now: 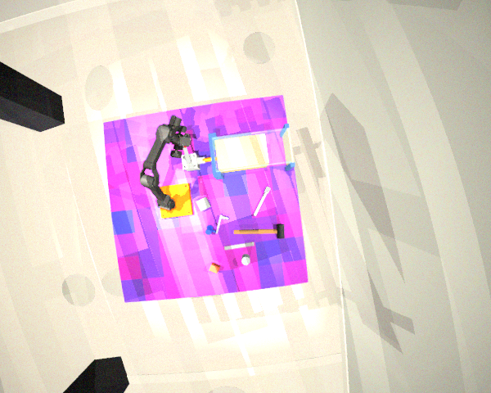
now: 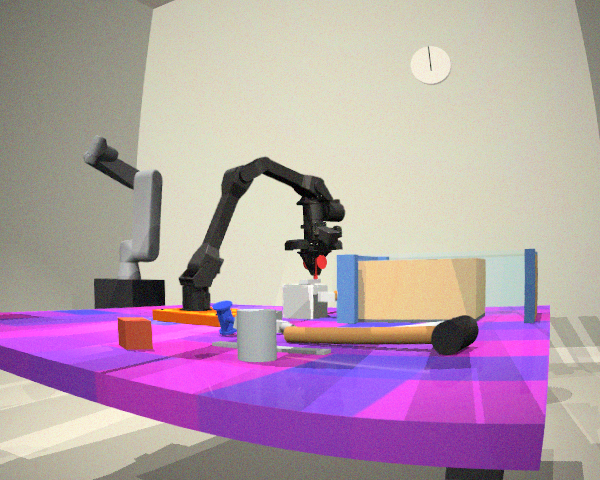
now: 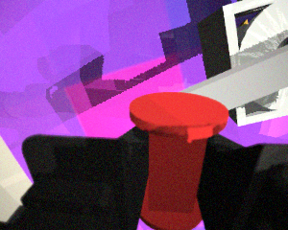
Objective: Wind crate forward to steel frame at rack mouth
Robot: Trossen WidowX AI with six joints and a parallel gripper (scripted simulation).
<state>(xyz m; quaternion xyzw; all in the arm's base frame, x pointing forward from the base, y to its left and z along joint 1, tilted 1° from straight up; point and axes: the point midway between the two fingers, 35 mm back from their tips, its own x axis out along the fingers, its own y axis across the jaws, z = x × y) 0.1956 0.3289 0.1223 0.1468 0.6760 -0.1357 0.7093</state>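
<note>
The red-knobbed winch handle lies 40 mm to the right of my gripper tip and 10 mm below it. Also, from my gripper tip: hand winch: 10 mm behind, 110 mm to the right, 80 mm below; red knob: 20 mm above; blue frame: 170 mm ahead, 120 mm to the right, 10 mm below.
</note>
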